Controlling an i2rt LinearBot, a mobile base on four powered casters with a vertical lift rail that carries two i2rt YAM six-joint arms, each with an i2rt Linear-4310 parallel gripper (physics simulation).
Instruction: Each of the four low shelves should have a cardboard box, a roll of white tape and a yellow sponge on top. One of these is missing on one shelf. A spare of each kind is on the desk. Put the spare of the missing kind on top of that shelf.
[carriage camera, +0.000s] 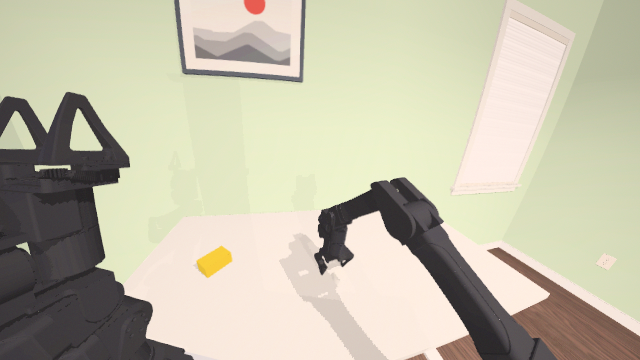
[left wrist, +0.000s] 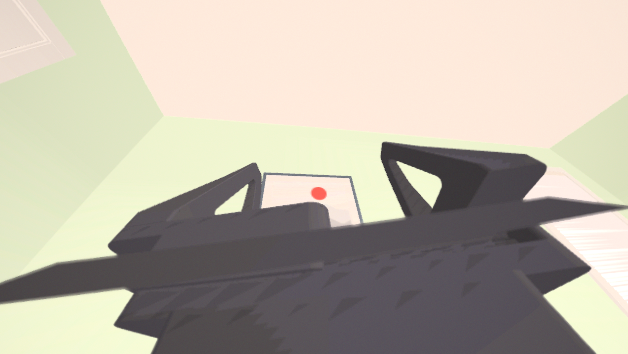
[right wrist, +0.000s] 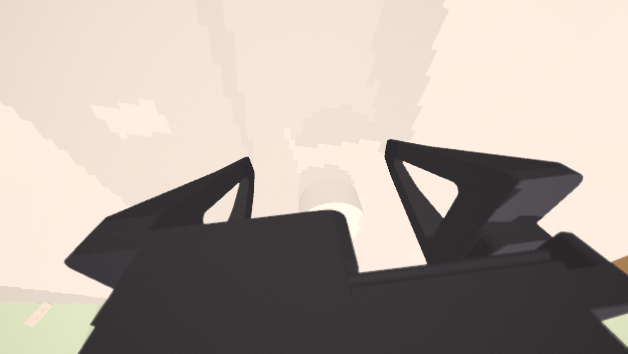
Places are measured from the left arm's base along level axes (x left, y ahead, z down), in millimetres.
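Pixels of known places: left gripper, fingertip midpoint: (carriage camera: 44, 95) (left wrist: 318, 159); right gripper, fingertip midpoint: (carriage camera: 331, 270) (right wrist: 318, 156).
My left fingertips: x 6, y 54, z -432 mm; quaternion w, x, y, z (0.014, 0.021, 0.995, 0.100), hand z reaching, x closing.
Behind a point stands the place of what it marks.
A yellow sponge (carriage camera: 214, 261) @[y 323, x 80, z 85 mm] lies on the left part of the white desk (carriage camera: 185, 315) @[y 159, x 70, z 130 mm] (right wrist: 525, 75) @[y 493, x -423, z 130 mm]. A white roll of tape (right wrist: 330, 193) @[y 382, x -364, z 115 mm] stands on the desk, seen past and between the right fingers in the right wrist view; its lower part is hidden by the gripper body. My right gripper (carriage camera: 334, 268) @[y 398, x -347, z 129 mm] (right wrist: 318, 156) @[y 398, x -347, z 129 mm] points down over the desk, open, with nothing gripped. My left gripper (carriage camera: 46, 96) @[y 54, x 6, z -432 mm] (left wrist: 318, 159) @[y 54, x 6, z -432 mm] is open and empty, raised at the left and pointing up. The low shelves and a clearly recognisable cardboard box do not show.
A framed picture (carriage camera: 243, 76) @[y 749, x 136, z -591 mm] (left wrist: 307, 175) @[y 747, x 138, z -1024 mm] hangs on the green wall behind the desk. A window with a blind (carriage camera: 515, 100) @[y 1355, x -1697, z -688 mm] is at the right. Wooden floor (carriage camera: 560, 325) @[y 678, x -2125, z 850 mm] shows beyond the desk's right edge. A brown patch at the right wrist view's right edge is too small to identify.
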